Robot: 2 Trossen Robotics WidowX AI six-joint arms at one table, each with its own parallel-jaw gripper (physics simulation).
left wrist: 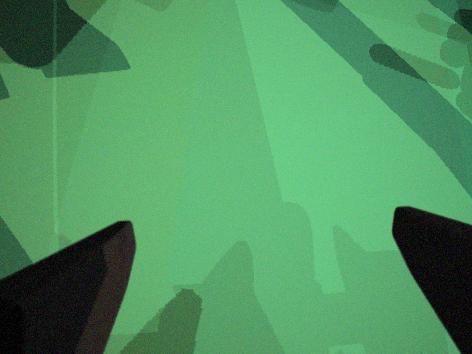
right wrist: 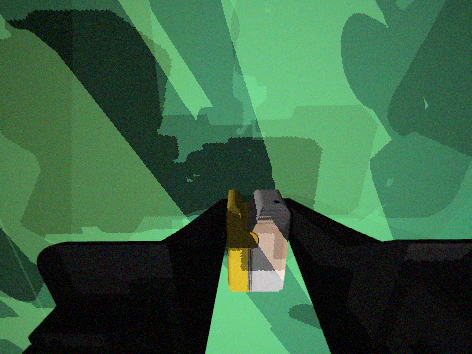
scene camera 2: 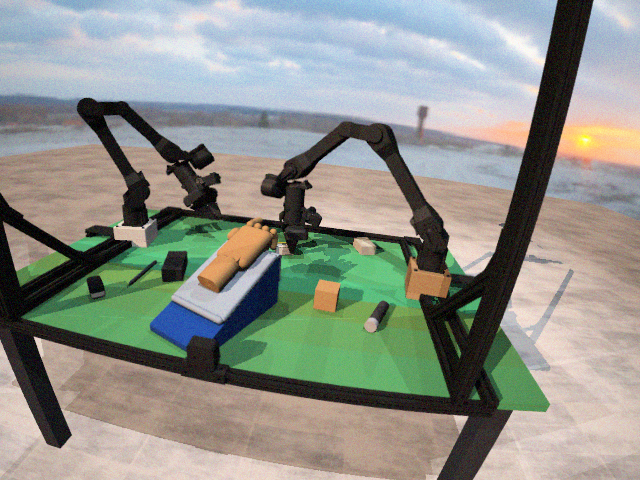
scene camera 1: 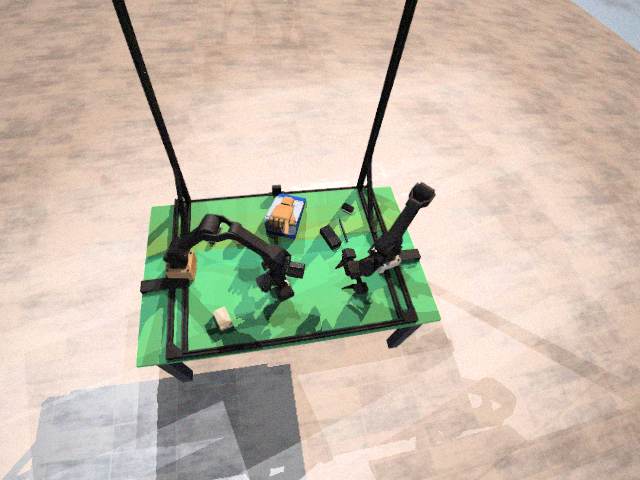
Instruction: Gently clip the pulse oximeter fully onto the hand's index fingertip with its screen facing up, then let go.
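Seen in the pictures: left gripper, fingertip midpoint: [left wrist: 264, 227] [scene camera 2: 217, 218] [scene camera 1: 338, 278]; right gripper, fingertip midpoint: [right wrist: 255, 205] [scene camera 2: 290, 250] [scene camera 1: 277, 287]; left arm's base at its link origin: [scene camera 2: 135, 223]; right arm's base at its link origin: [scene camera 2: 430, 266] [scene camera 1: 179, 261].
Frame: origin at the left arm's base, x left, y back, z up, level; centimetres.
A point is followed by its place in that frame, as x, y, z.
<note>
The pulse oximeter [right wrist: 267, 260] @(-4.8, -47.1, -2.7) [scene camera 2: 282, 248] @(-5.9, -46.4, -3.5) has a yellow half and a white-grey half, side by side in the right wrist view. My right gripper [right wrist: 255, 205] @(-4.0, -49.0, -5.0) [scene camera 1: 275, 288] @(-4.0, -49.0, -5.0) [scene camera 2: 292, 250] @(-4.0, -49.0, -5.0) is shut on it, one finger against each half, low over the table; whether it touches the table I cannot tell. The orange-tan hand [scene camera 1: 283, 209] @(-32.2, -36.6, 8.4) [scene camera 2: 242, 248] @(-33.8, -37.4, 8.0) rests on a blue wedge [scene camera 2: 248, 310] @(-40.9, -39.3, -2.3) with a pale top, its fingers toward the table's middle. My left gripper [scene camera 1: 342, 277] @(3.8, -25.3, 1.7) [scene camera 2: 211, 211] @(3.8, -25.3, 1.7) [left wrist: 264, 227] @(3.8, -25.3, 1.7) is open and empty, away from the hand.
An orange cube [scene camera 2: 326, 296] @(-34.8, -55.8, -2.1) and a dark cylinder [scene camera 2: 377, 316] @(-40.5, -66.2, -3.4) lie beside the wedge. A beige block [scene camera 1: 222, 318] @(2.0, -73.8, -2.9) [scene camera 2: 364, 245] @(-1.7, -72.7, -2.9) lies apart. A black box [scene camera 1: 329, 236] @(-18.8, -19.2, -2.5) [scene camera 2: 174, 266] @(-23.0, -19.3, -2.5), a pen [scene camera 2: 142, 272] @(-22.1, -10.4, -5.2) and a small black object [scene camera 2: 95, 286] @(-34.2, -4.5, -2.8) lie on the wedge's other side.
</note>
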